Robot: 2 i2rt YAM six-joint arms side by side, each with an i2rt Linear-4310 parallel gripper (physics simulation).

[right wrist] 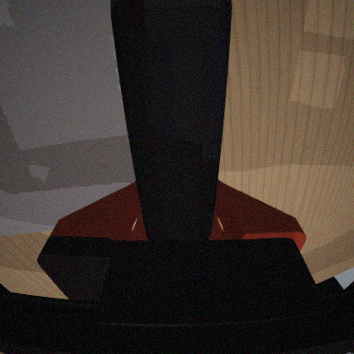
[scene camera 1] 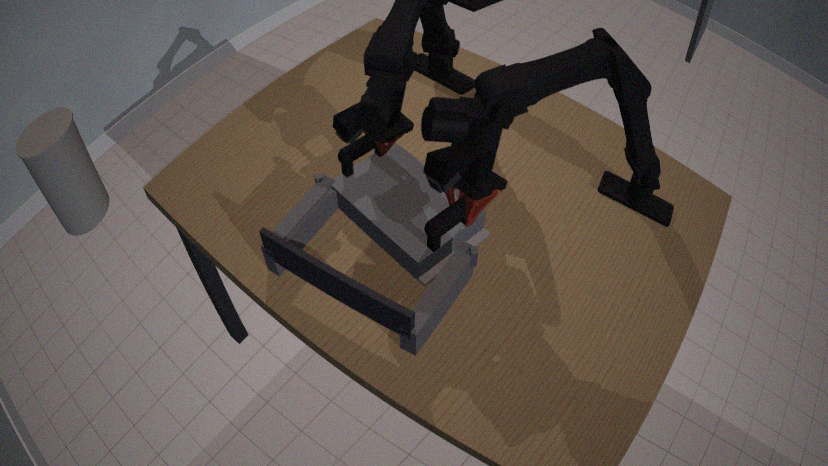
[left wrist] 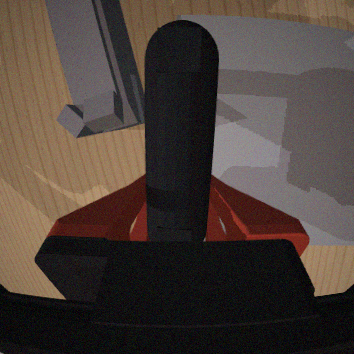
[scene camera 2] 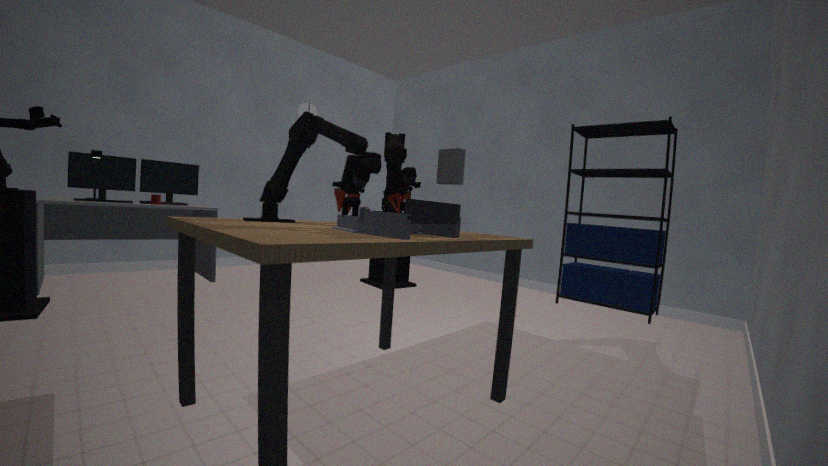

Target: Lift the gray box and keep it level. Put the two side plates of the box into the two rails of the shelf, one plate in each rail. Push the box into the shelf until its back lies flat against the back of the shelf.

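Places are measured from the left arm's base along level axes (x ahead, y left, z up), in metres.
Pixels of known places: left gripper, fingertip midpoint: [scene camera 1: 461, 220] [left wrist: 177, 178] [scene camera 2: 402, 213]; right gripper, fingertip midpoint: [scene camera 1: 378, 148] [scene camera 2: 342, 212]; left arm's base at its link origin: [scene camera 1: 636, 200]; right arm's base at its link origin: [scene camera 1: 440, 73] [scene camera 2: 269, 221].
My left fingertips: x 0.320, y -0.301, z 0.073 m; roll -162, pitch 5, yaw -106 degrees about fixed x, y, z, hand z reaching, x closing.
Observation:
Ahead of a thing's pixels: the offset from my left fingertips to its top centre. "*": to the spot under its first point. Level surfaces: height alone.
The gray box @[0.014 m back, 0.121 m right, 0.045 m up] [scene camera 1: 370, 185] [left wrist: 250, 145] [right wrist: 65, 90] is by the open ends of the shelf's two rails [scene camera 1: 307, 217] [scene camera 1: 443, 292] [left wrist: 87, 60], turned a little relative to the shelf's dark back @[* 0.232 m ahead, 0.088 m right, 0.039 m up] [scene camera 1: 341, 283] [scene camera 2: 434, 212]. My left gripper [scene camera 1: 466, 218] [left wrist: 177, 178] is shut on a black handle @[0.021 m ahead, 0.009 m right, 0.045 m up] [scene camera 1: 443, 225] [left wrist: 180, 100] at the box's side. My right gripper [scene camera 1: 384, 151] [right wrist: 176, 177] is shut on the other black handle @[0.049 m back, 0.234 m right, 0.045 m up] [scene camera 1: 359, 151] [right wrist: 172, 100]. The handles hide the fingertips in the wrist views. I cannot tell the box's height or whether its side plates meet the rails.
The shelf stands on the wooden table @[0.073 m down] [scene camera 1: 608, 260] [scene camera 2: 289, 234]. The arm bases [scene camera 1: 635, 198] [scene camera 2: 269, 219] stand on the table. A gray cylinder [scene camera 1: 63, 173] stands on the floor. A tall black rack [scene camera 2: 669, 173] and a desk [scene camera 2: 133, 225] with monitors stand farther away.

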